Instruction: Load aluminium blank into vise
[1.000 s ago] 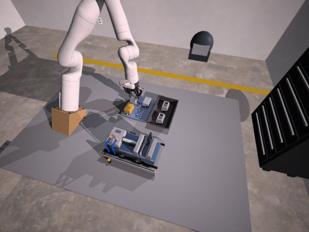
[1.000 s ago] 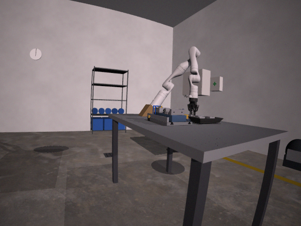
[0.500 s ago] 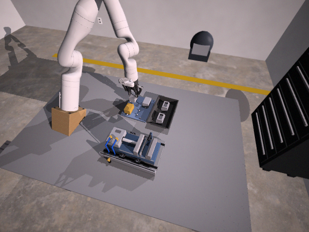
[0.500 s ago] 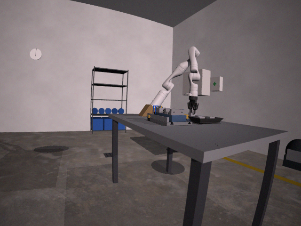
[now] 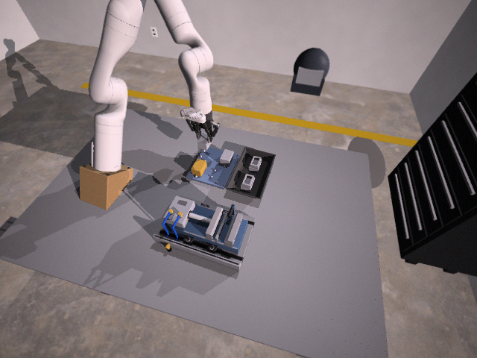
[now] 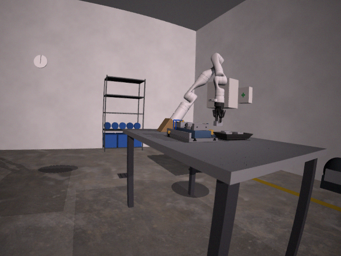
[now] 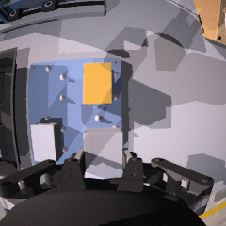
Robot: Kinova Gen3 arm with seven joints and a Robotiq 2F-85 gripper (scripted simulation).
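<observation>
Now: the vise 130 mm ahead of my hand, 330 mm to the right of it and 70 mm below it. The rest, counted from my hand: vise rail (120 mm ahead, 430 mm to the right, 80 mm below); then brass blank (90 mm to the right, 90 mm below); then hose block (30 mm ahead, 330 mm to the right, 40 mm below).
</observation>
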